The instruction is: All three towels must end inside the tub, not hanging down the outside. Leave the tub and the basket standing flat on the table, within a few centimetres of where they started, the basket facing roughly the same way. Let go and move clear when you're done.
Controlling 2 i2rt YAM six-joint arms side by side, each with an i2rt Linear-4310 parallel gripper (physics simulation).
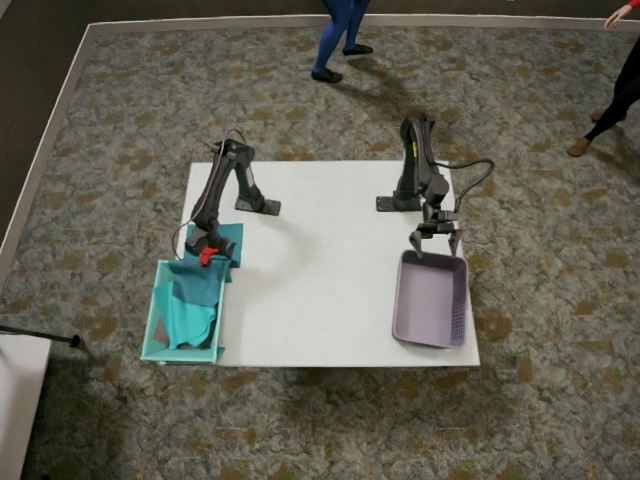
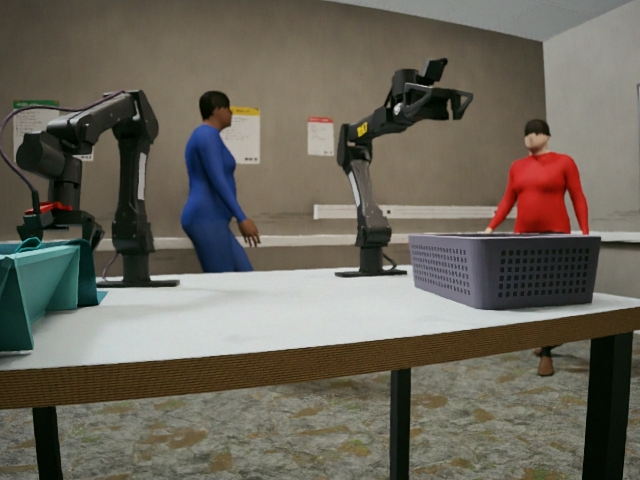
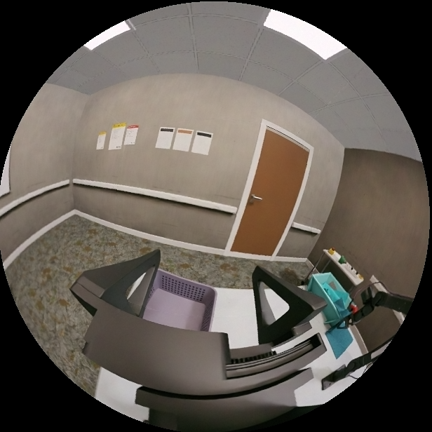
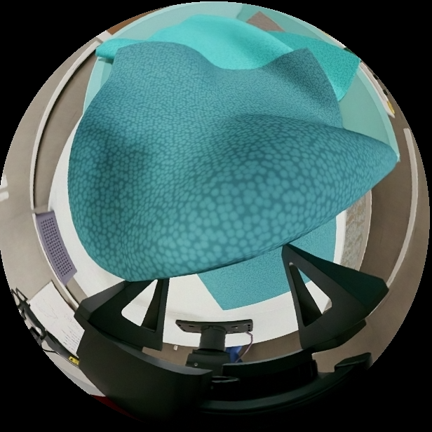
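Note:
The purple-grey tub or basket pair stands apart: a teal container (image 1: 178,354) (image 2: 55,276) (image 4: 372,120) at the left, a purple-grey basket (image 1: 431,304) (image 2: 542,271) (image 3: 175,306) at the right. A dark teal towel (image 1: 199,284) (image 4: 215,175) drapes over the teal container's back rim, partly inside, partly down onto the table behind. A turquoise towel (image 1: 180,320) (image 4: 225,40) and a partly hidden brown towel (image 1: 161,333) (image 4: 262,22) lie inside. My right gripper (image 1: 214,254) (image 4: 222,259) is open close to the draped towel at that rim. My left gripper (image 1: 436,253) (image 3: 209,264) is open, high near the basket's back edge.
The white table (image 1: 310,310) (image 2: 310,304) bears both arm bases between the containers' back ends. A side table (image 1: 23,392) stands off to the left. A person in blue (image 2: 211,191) and one in red (image 2: 542,186) are behind the table.

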